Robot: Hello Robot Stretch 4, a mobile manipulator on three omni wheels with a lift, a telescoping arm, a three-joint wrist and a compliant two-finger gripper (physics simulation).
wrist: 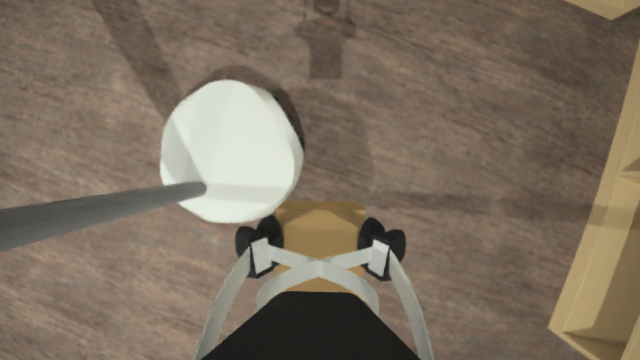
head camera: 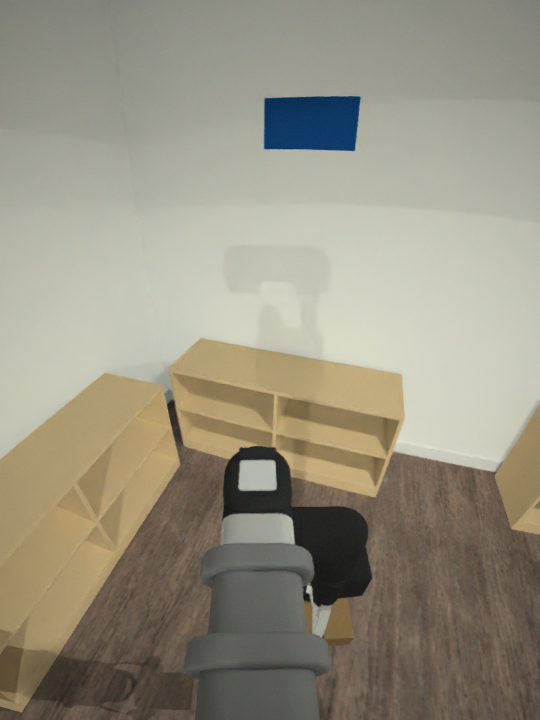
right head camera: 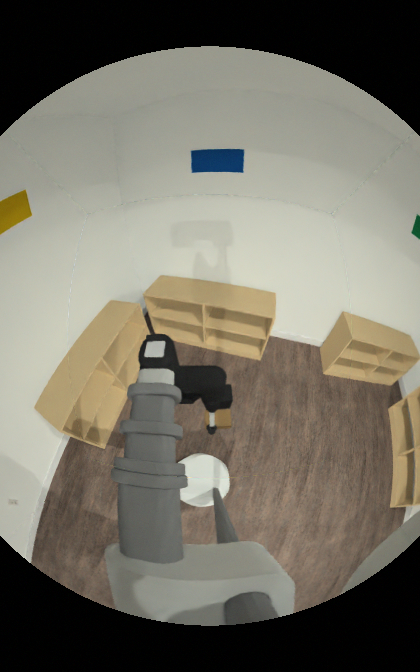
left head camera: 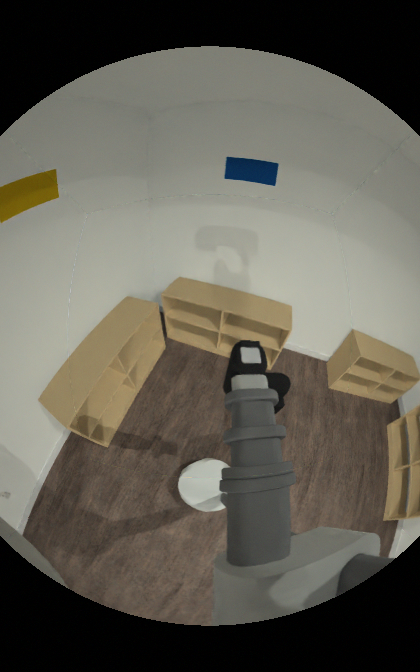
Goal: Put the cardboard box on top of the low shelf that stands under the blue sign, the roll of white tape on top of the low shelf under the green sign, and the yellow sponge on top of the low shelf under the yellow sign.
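Places are measured from the robot's base along level axes (x ahead, y left, z up), in millimetres.
Pixels of known places: gripper, fingertip midpoint: [wrist: 320, 237] [head camera: 310, 622]; robot's base at its link origin: [wrist: 240, 154] [left head camera: 206, 483].
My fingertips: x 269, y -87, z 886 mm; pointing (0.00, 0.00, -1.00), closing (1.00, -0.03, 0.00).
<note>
For each thing: its top centre in the pictures, then the offset to it from my fingertips. Level surfaces: height alone.
- cardboard box at its top centre: [wrist: 320, 275] [head camera: 324, 617] 22 mm up, 0 mm ahead, 22 mm right
- blue sign at its top centre: [head camera: 310, 96] [left head camera: 251, 158] 938 mm up, 1407 mm ahead, 121 mm right
- yellow sign at its top centre: [left head camera: 26, 176] 938 mm up, 634 mm ahead, 1161 mm left
- low shelf at its surface level: 303 mm down
My gripper [wrist: 320, 237] [right head camera: 212, 429] points down and is shut on the cardboard box [wrist: 321, 230] [right head camera: 221, 418] [head camera: 339, 623], a brown box held between its two black fingertips above the floor. The blue sign [head camera: 310, 123] [left head camera: 251, 171] [right head camera: 217, 161] hangs on the wall ahead. The low shelf under it [head camera: 325, 375] [left head camera: 240, 296] [right head camera: 225, 292] stands beyond the arm. The yellow sign [left head camera: 30, 194] [right head camera: 14, 212] is at the left, above another low shelf [head camera: 58, 430] [left head camera: 95, 350] [right head camera: 87, 350]. Part of the green sign [right head camera: 416, 227] shows at the right edge. The tape and the sponge do not show.
The left shelf and the blue-sign shelf stand close together at the corner. A third low shelf [left head camera: 344, 359] [right head camera: 336, 345] stands ahead to the right, and a tall-looking divided shelf [left head camera: 392, 470] [right head camera: 396, 455] at the right edge. My round white base [left head camera: 202, 485] [right head camera: 207, 480] [wrist: 235, 150] is beside the held box in the wrist view.
</note>
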